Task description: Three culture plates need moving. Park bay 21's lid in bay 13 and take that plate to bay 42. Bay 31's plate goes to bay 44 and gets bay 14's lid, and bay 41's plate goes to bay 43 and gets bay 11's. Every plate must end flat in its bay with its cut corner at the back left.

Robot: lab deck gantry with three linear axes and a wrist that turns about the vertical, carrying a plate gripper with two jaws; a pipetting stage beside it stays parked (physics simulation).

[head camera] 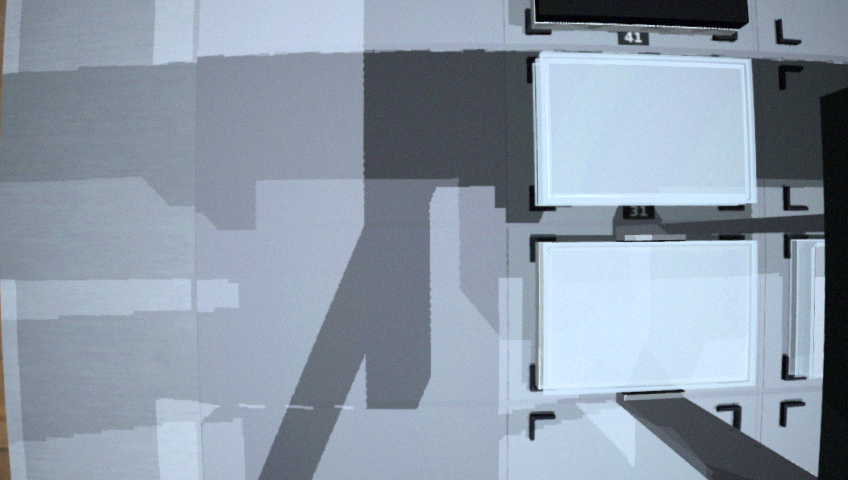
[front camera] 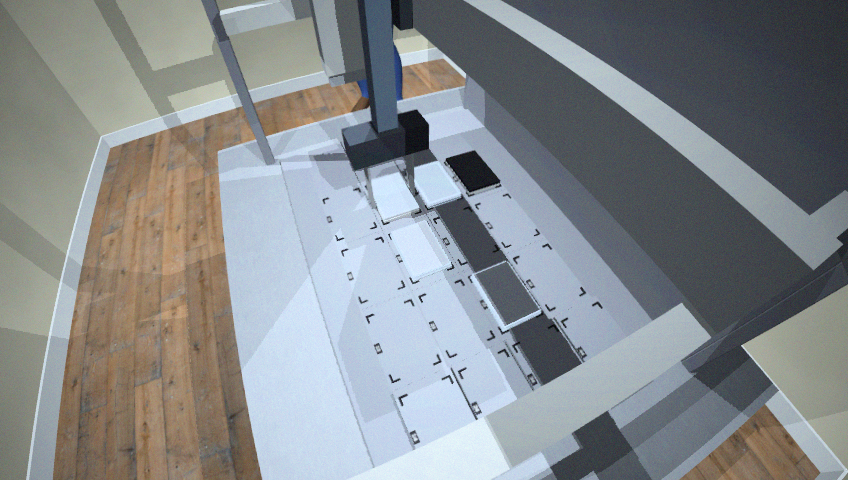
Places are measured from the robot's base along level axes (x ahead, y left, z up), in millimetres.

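Pixels of known places: gripper, fingertip midpoint: (head camera: pixel 646 314) (front camera: pixel 391 196); robot's base, origin of the base link: (front camera: pixel 324 200).
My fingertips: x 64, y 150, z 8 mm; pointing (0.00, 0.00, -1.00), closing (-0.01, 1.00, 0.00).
Observation:
For each thing: its middle in the pictures, then the offset to it from my fingertips. "spot": a spot on its surface instead.
- bay 21, surface spot: (head camera: pixel 583 350) spot: dy -18, dx -41, dz +8 mm
- Bay 31's plate, body centre: (head camera: pixel 648 129) (front camera: pixel 433 182) dy +107, dx +0, dz +4 mm
- black block with a pale base, body centre: (front camera: pixel 472 170) dy +214, dx +0, dz +4 mm
- pale plate, body centre: (front camera: pixel 420 249) dy +0, dx +164, dz -1 mm
- clear rimmed piece, body centre: (front camera: pixel 505 293) dy +107, dx +328, dz -1 mm
In the head view, the lidded plate at bay 21 (head camera: pixel 583 350) (front camera: pixel 393 184) lies flat, with a small diagonal at its upper left corner. My gripper (front camera: pixel 392 200) (head camera: pixel 652 315) is down around it; its jaws stand against the two long edges and look shut on the lid, level with the bay. Bay 31's plate (front camera: pixel 437 183) (head camera: pixel 645 127) lies flat beside it. A black block with a pale base (front camera: pixel 473 170) (head camera: pixel 642 11) sits at bay 41. Bays 42, 43 and 44 show no plate in the front view. The jaws hide label 21.
A pale plate (front camera: pixel 420 249) (head camera: pixel 801 309) is in bay 22, partly cut off by a dark part in the head view. A clear rimmed piece (front camera: pixel 505 294) lies at bay 33. The gantry's big dark beam (front camera: pixel 595 148) spans the right side. A slim post (front camera: pixel 246 107) stands at the back left.

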